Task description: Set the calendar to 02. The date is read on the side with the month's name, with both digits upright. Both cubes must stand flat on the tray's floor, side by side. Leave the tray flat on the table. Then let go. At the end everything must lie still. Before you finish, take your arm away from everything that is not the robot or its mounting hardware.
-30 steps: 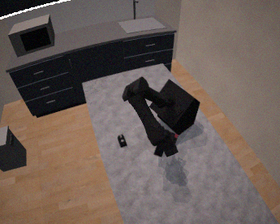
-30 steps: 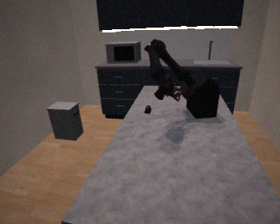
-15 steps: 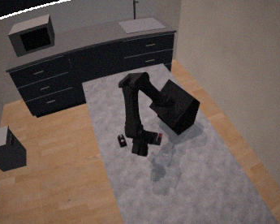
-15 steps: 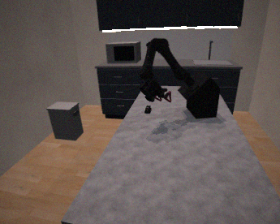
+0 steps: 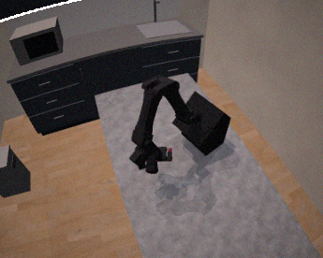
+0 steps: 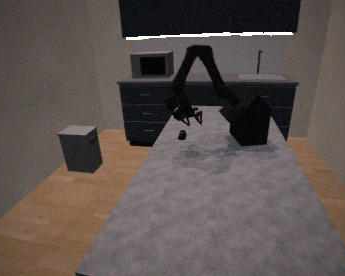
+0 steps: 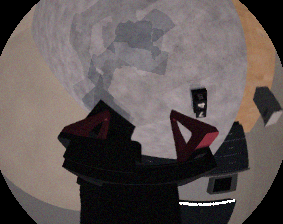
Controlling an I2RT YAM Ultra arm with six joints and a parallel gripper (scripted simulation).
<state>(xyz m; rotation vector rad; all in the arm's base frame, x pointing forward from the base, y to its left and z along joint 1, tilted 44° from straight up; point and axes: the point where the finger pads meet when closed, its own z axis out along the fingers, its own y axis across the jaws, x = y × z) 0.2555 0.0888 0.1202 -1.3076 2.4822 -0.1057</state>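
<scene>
The dark calendar cube is 12 cm below my hand, 10 cm to the right of it and 9 cm ahead of it. Also, from my hand: dark tray: 13 cm below, 11 cm to the right, 9 cm ahead.
</scene>
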